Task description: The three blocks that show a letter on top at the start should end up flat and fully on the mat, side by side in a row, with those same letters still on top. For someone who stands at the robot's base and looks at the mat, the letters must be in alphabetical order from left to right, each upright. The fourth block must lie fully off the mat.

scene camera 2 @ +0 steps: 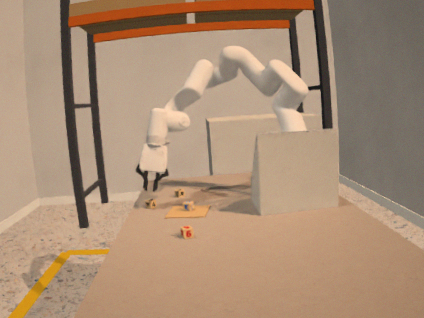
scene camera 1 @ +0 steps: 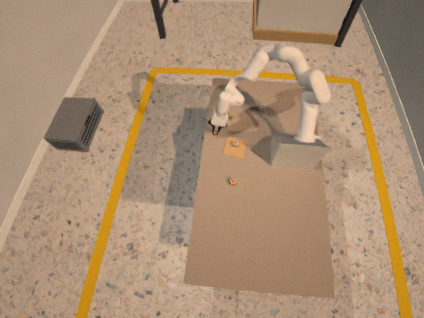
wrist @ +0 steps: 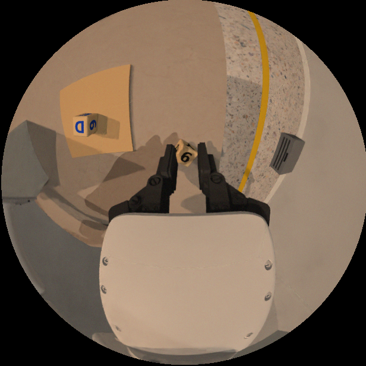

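Where they show: gripper, fingertip midpoint: (scene camera 2: 149, 191) (scene camera 1: 215, 131); arm's base at its link origin: (scene camera 2: 301, 156) (scene camera 1: 304, 139).
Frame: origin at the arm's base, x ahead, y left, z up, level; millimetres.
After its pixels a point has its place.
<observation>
My gripper (scene camera 1: 216, 129) @(x 558, y 2, z -95 mm) (scene camera 2: 150, 188) @(x 558, y 2, z -95 mm) (wrist: 186, 153) is partly open, with nothing between its fingers. It hangs above a wooden block with a black 6 (scene camera 1: 216, 133) @(x 557, y -12, z -137 mm) (scene camera 2: 151, 203) @(x 560, y -9, z -145 mm) (wrist: 185, 154), which shows beyond the fingertips in the wrist view. A block with blue marks (scene camera 1: 235, 144) @(x 412, y 48, z -132 mm) (scene camera 2: 188, 205) @(x 407, y 57, z -140 mm) (wrist: 85, 125) sits on the orange-tan mat (scene camera 1: 229, 153) @(x 438, y 108, z -162 mm) (scene camera 2: 173, 215) @(x 455, y 99, z -162 mm) (wrist: 119, 85); D and 6 show on its faces in the wrist view. A block with red marks (scene camera 1: 232, 181) @(x 375, y 310, z -136 mm) (scene camera 2: 187, 232) @(x 370, y 322, z -147 mm) and another black-marked block (scene camera 1: 231, 117) @(x 485, y -170, z -138 mm) (scene camera 2: 179, 193) @(x 479, y -162, z -147 mm) lie off the mat. Their top faces are too small to read.
The robot's base stands on a grey pedestal (scene camera 1: 298, 153) @(x 32, y 116, z 19 mm) (scene camera 2: 298, 172) @(x 27, y 115, z -32 mm) (wrist: 27, 160) beside the mat. The brown work surface (scene camera 1: 260, 225) @(x 161, y 529, z -166 mm) (scene camera 2: 260, 265) @(x 170, y 523, z -166 mm) has its edge close by the black 6 block. A grey box (scene camera 1: 76, 124) (wrist: 288, 153) stands on the speckled floor past a yellow line.
</observation>
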